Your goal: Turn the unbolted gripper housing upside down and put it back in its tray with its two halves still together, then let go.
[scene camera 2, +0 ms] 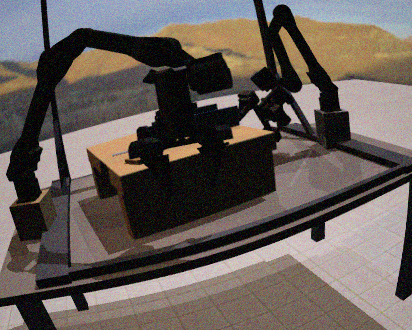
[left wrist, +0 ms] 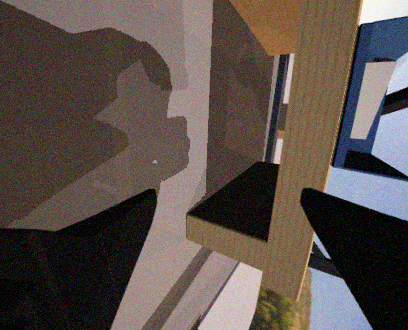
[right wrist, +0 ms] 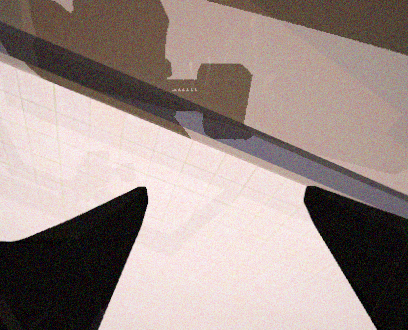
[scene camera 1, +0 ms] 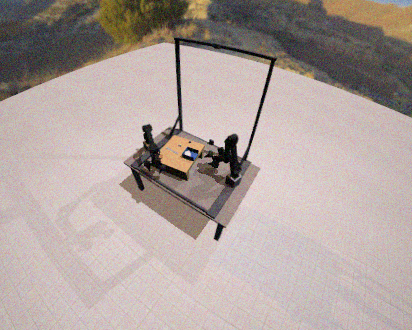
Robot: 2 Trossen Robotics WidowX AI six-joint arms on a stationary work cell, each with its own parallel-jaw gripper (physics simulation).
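Places are measured from the left arm's base along level axes (x back, y right, z up), in metres.
Pixels of known places: left gripper, fingertip midpoint: [left wrist: 228, 195] [scene camera 1: 205, 160]; right gripper, fingertip midpoint: [scene camera 2: 192, 191] [right wrist: 225, 193] [scene camera 1: 154, 172]; left arm's base at its link origin: [scene camera 2: 331, 110] [scene camera 1: 234, 175]; right arm's base at its link origin: [scene camera 2: 29, 198].
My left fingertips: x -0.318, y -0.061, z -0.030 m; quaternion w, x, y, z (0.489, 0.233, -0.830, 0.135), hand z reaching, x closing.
For each thing: its top centre in the pictures, then the offset to it from my left fingertips. Level surfaces: height alone.
- blue tray at its top centre: [left wrist: 401, 107] [scene camera 2: 206, 108] [scene camera 1: 190, 151] dz +0.109, dx -0.096, dy -0.114 m
- pale piece at its top centre: [left wrist: 379, 93] [scene camera 1: 187, 153] dz +0.094, dx -0.110, dy -0.138 m
- table at its surface level: dz -0.087 m
- thin grey strip at its top centre: [scene camera 2: 141, 147] [scene camera 1: 172, 150] dz +0.058, dx -0.263, dy -0.213 m
A blue tray [scene camera 1: 194, 157] [left wrist: 345, 145] lies on the wooden bench. A pale piece [scene camera 1: 188, 153] [left wrist: 372, 100] shows in it, seemingly the gripper housing; its two halves and which way up it lies cannot be made out. My left gripper [scene camera 1: 206, 157] [scene camera 2: 259, 122] [left wrist: 228, 195] is open and empty, low beside the bench's edge at the tray's side, with the bench edge in view between its fingers in the left wrist view. My right gripper [scene camera 2: 187, 176] [right wrist: 225, 193] is open and empty, pointing down beside the bench's long side, away from the tray.
The wooden bench [scene camera 1: 175, 161] [scene camera 2: 250, 133] [left wrist: 320, 100] stands on the table [scene camera 1: 200, 192] [scene camera 2: 305, 175]. A thin grey strip [scene camera 1: 173, 150] [scene camera 2: 120, 154] and small dark pieces lie on its top. A black frame [scene camera 1: 178, 85] rises at the table's back. The table's edge [right wrist: 280, 145] shows under the right gripper.
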